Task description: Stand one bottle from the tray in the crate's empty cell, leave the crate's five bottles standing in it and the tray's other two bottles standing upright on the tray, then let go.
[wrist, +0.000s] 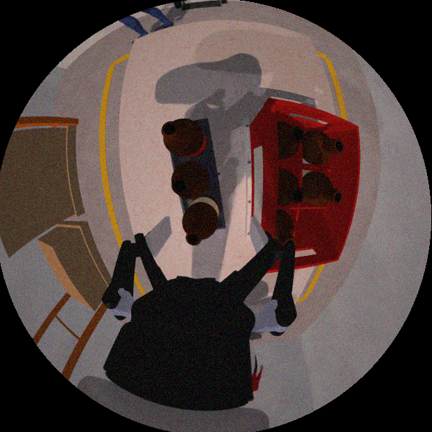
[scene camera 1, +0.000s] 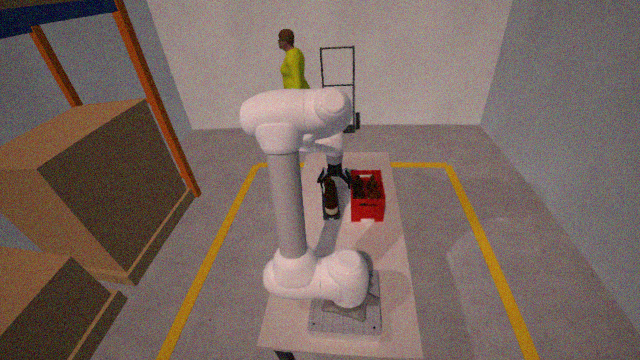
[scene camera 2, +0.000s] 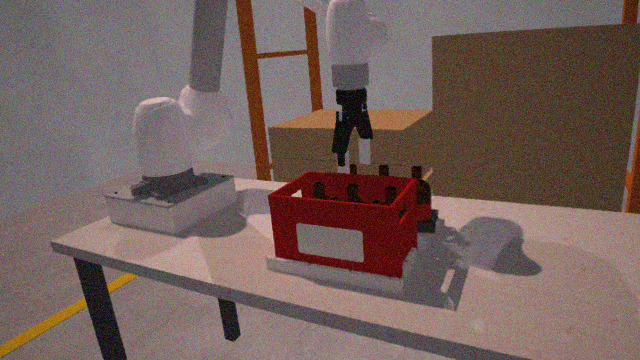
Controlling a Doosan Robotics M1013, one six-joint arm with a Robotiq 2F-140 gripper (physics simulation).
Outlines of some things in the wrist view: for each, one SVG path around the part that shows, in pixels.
My gripper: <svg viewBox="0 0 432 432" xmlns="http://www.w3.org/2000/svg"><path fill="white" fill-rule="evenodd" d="M165 216L145 236L142 233L135 234L135 243L131 243L130 240L121 243L112 280L101 299L116 319L123 320L128 317L130 321L121 326L103 365L105 374L122 389L140 398L186 410L226 410L245 405L252 398L250 332L269 331L274 336L282 335L297 316L291 294L295 244L286 242L285 245L279 245L268 231L262 229L257 218L250 216L249 235L256 255L240 270L232 271L221 282L215 281L215 278L176 276L167 281L154 260L172 233L170 218ZM278 260L280 264L271 301L264 304L260 313L254 314L243 301L270 266L274 266L274 260ZM140 257L153 290L134 300L135 257Z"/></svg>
A cream-labelled bottle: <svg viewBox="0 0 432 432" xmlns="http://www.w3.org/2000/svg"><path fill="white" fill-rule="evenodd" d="M212 196L201 195L198 198L194 198L194 201L191 202L182 216L182 227L186 233L185 239L190 245L198 245L201 239L211 236L217 228L219 206Z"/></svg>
A red-labelled bottle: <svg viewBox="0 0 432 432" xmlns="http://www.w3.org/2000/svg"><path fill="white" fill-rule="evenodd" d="M161 127L163 143L171 153L179 156L195 157L205 151L207 138L195 121L181 118L167 121Z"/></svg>
